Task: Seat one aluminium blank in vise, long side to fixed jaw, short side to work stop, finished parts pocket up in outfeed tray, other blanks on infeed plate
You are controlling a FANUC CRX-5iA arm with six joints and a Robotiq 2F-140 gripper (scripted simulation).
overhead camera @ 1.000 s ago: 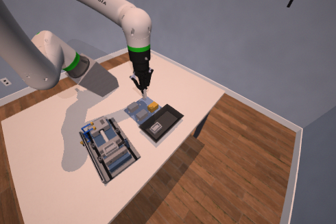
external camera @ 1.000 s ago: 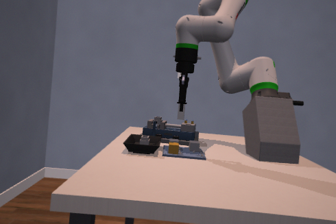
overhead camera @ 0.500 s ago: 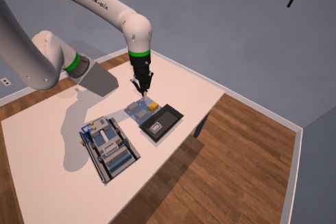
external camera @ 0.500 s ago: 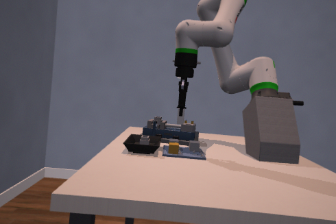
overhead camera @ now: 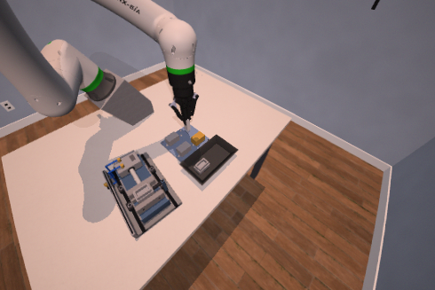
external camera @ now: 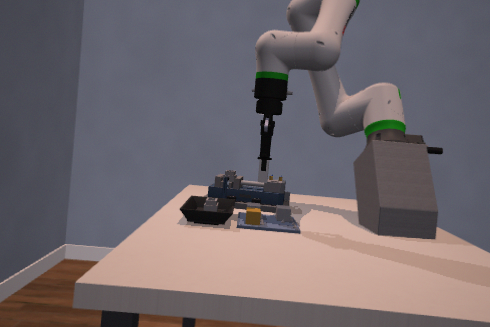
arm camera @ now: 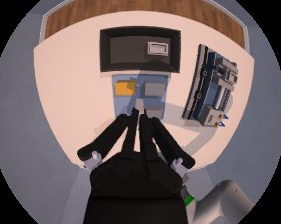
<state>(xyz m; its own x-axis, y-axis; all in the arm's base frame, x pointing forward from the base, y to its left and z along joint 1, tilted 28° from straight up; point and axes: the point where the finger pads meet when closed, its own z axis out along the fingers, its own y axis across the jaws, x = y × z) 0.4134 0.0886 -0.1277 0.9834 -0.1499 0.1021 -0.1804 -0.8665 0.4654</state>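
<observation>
My gripper is now 2 cm short of the vise, 29 cm to the left of it and 11 cm above it. Round my hand: brass blank (2 cm ahead, 4 cm to the left, 12 cm below).
</observation>
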